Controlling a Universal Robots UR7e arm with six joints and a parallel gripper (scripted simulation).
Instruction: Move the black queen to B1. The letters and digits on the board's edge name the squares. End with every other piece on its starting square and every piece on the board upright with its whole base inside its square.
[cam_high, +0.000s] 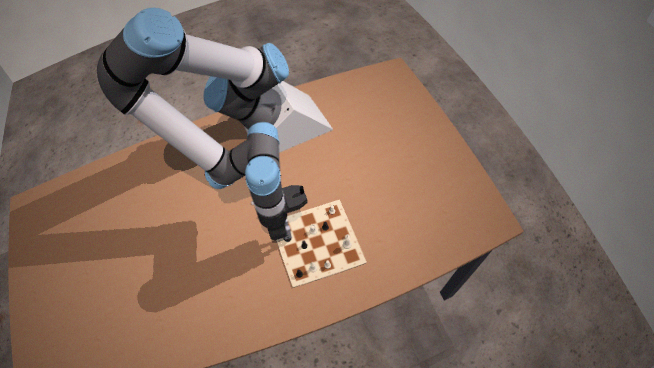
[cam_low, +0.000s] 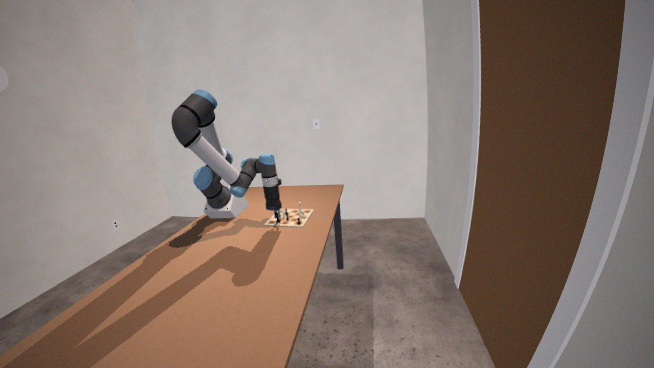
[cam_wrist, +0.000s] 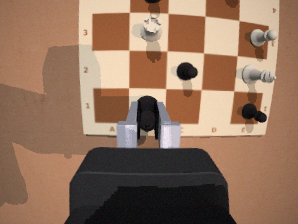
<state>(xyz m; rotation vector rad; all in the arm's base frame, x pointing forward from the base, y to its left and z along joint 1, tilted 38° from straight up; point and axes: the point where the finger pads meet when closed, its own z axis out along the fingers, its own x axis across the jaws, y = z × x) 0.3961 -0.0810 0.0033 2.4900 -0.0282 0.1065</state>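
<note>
My gripper is now 10 mm above the black queen. Round my hand: chessboard: 40 mm ahead, 70 mm to the left, 50 mm below.
</note>
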